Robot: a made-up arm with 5 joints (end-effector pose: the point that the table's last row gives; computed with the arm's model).
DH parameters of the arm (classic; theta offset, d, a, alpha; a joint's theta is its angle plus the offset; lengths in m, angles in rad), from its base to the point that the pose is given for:
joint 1: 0 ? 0 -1.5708
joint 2: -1.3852 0 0.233 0
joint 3: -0.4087 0 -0.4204 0
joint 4: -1.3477 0 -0.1 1.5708
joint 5: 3.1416 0.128 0 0
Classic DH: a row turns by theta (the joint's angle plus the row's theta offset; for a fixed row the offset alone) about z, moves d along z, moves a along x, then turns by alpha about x.
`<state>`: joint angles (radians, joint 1 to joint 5).
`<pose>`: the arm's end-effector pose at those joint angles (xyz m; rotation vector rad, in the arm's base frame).
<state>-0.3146 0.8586 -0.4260 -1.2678 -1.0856</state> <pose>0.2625 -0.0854 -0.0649 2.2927 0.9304 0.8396</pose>
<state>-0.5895 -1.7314 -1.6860 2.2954 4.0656</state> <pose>-0.2289 0.1531 0.6505 1.3910 1.4731 0.2119</pose>
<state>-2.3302 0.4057 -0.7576 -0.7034 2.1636</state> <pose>-0.3574 -0.3765 0.1056 -1.6546 -2.0625 1.5356</pose>
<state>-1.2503 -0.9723 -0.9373 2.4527 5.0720</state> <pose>0.0662 -0.1995 0.4683 -2.6185 0.0512 0.2432</pose>
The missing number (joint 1, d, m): 0.241
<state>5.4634 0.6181 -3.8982 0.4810 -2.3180</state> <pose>-0.0220 0.0235 0.9501 0.2508 0.2332 0.0038</pose>
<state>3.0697 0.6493 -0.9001 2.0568 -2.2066</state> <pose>-0.2162 0.0156 -0.0441 -1.4198 0.7820 -1.8668</pose>
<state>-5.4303 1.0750 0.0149 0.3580 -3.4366</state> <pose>-0.1403 -0.1607 -0.0749 0.9290 -1.4369 0.4165</pose>
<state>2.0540 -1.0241 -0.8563 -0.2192 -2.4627</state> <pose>-0.1157 0.2204 0.7612 -0.8946 1.0893 2.4051</pose>
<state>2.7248 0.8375 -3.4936 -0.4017 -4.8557</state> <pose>-0.2003 0.0887 0.9043 -0.0697 -0.0528 1.0101</pose>
